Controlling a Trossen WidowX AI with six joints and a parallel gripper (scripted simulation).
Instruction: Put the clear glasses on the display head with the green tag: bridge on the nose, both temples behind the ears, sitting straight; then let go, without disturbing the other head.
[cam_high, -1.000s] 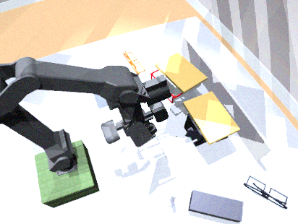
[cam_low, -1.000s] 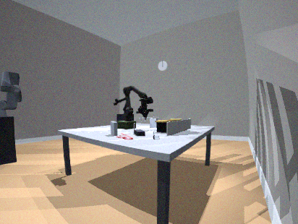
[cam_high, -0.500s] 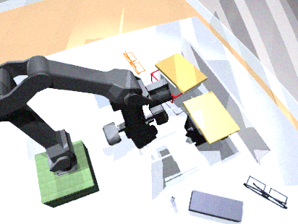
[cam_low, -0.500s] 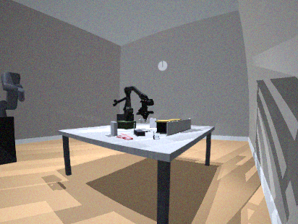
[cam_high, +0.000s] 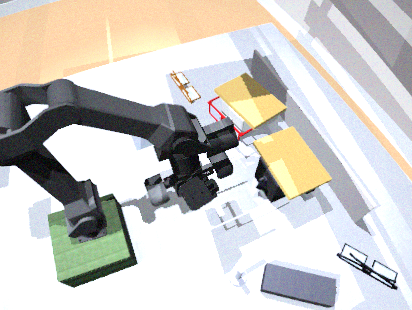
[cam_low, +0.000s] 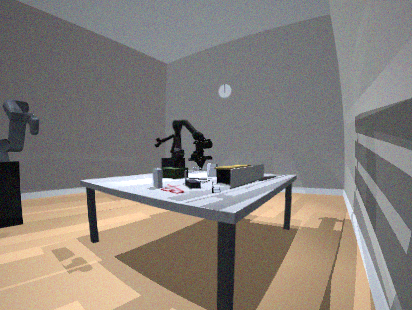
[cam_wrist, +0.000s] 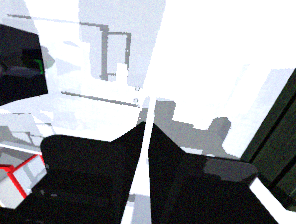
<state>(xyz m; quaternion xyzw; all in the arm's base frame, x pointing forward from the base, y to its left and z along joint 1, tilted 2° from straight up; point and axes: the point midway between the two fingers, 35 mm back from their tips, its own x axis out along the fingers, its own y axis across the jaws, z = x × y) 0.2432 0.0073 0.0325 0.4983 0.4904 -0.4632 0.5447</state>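
Now: gripper tip 22 cm short of the dark head, 1 cm to the left of it and 2 cm above it.
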